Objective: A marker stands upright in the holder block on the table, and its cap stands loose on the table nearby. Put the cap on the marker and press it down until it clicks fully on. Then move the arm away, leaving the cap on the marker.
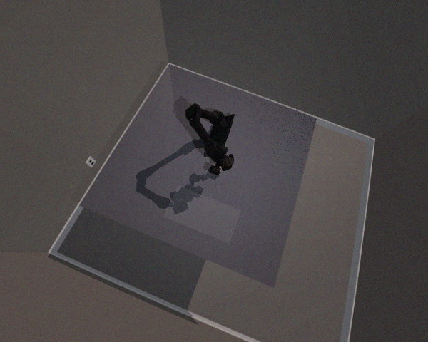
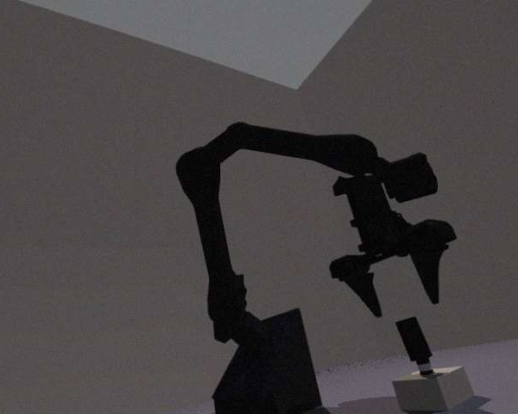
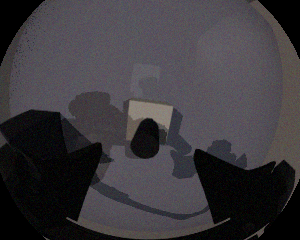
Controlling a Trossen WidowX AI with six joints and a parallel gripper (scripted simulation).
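The marker cap is 40 mm below my gripper tip. Round my gripper tip: holder block 100 mm below.
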